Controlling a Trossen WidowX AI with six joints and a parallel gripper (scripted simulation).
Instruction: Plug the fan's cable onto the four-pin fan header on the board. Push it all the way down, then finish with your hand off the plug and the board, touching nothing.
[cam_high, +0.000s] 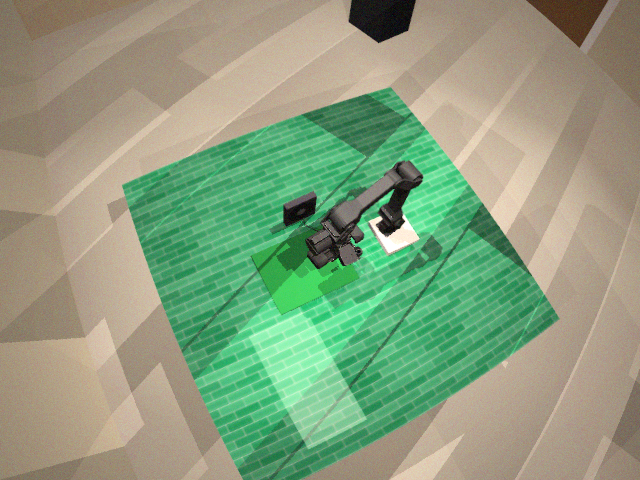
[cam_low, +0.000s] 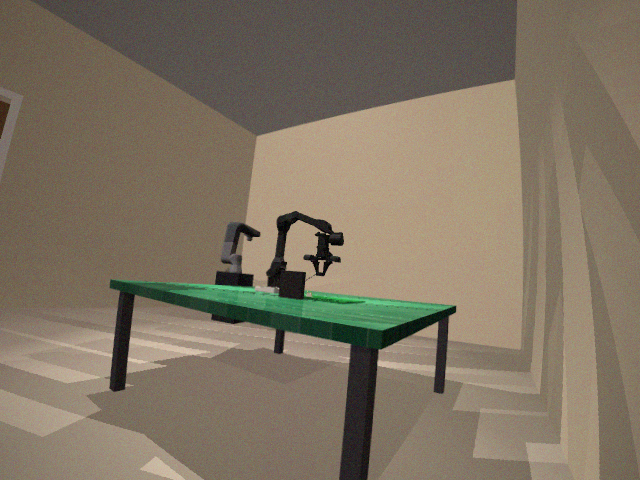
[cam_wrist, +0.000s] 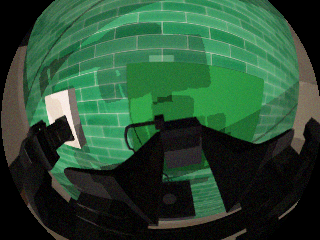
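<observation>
Right now the dark fan plug is 1 cm to the right of my gripper tip and 1 cm above it. From my gripper tip the other things lie so: green board: 13 cm below, 7 cm to the right, 6 cm ahead; then black fan: 23 cm to the right, 5 cm below, 5 cm behind.
</observation>
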